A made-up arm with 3 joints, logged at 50 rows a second.
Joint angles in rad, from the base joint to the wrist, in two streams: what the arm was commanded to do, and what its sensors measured. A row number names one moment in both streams.
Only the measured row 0 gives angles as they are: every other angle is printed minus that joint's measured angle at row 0.
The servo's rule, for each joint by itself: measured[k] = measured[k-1] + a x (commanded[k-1-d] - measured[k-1]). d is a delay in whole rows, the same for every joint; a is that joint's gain. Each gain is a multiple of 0.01, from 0.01 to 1. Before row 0 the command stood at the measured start. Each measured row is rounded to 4 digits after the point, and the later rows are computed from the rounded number. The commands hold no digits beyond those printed.
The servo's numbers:
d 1
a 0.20 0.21 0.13
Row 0, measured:
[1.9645 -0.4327 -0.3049]
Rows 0 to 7, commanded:
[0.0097 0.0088 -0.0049]
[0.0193 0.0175 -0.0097]
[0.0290 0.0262 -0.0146]
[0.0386 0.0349 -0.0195]
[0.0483 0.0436 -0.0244]
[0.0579 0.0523 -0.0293]
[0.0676 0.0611 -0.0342]
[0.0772 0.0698 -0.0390]
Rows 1 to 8, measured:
[0.0000 0.0000 0.0000]
[0.0019 0.0018 -0.0006]
[0.0054 0.0051 -0.0018]
[0.0101 0.0095 -0.0035]
[0.0158 0.0148 -0.0056]
[0.0223 0.0208 -0.0080]
[0.0294 0.0274 -0.0108]
[0.0370 0.0345 -0.0138]

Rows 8 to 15, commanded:
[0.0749 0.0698 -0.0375]
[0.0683 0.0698 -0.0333]
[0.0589 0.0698 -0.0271]
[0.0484 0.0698 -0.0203]
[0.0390 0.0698 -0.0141]
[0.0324 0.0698 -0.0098]
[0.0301 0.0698 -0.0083]
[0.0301 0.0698 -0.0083]
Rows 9 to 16, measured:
[0.0450 0.0419 -0.0171]
[0.0510 0.0478 -0.0198]
[0.0545 0.0524 -0.0216]
[0.0554 0.0561 -0.0223]
[0.0540 0.0590 -0.0220]
[0.0510 0.0613 -0.0210]
[0.0473 0.0631 -0.0195]
[0.0439 0.0645 -0.0180]

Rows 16 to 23, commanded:
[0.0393 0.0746 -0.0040]
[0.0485 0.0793 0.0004]
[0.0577 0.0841 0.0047]
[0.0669 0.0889 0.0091]
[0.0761 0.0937 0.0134]
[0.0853 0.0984 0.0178]
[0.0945 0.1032 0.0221]
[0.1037 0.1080 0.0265]
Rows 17 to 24, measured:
[0.0411 0.0656 -0.0167]
[0.0407 0.0675 -0.0150]
[0.0423 0.0700 -0.0130]
[0.0454 0.0730 -0.0107]
[0.0497 0.0763 -0.0081]
[0.0550 0.0800 -0.0053]
[0.0611 0.0839 -0.0023]
[0.0678 0.0880 0.0009]

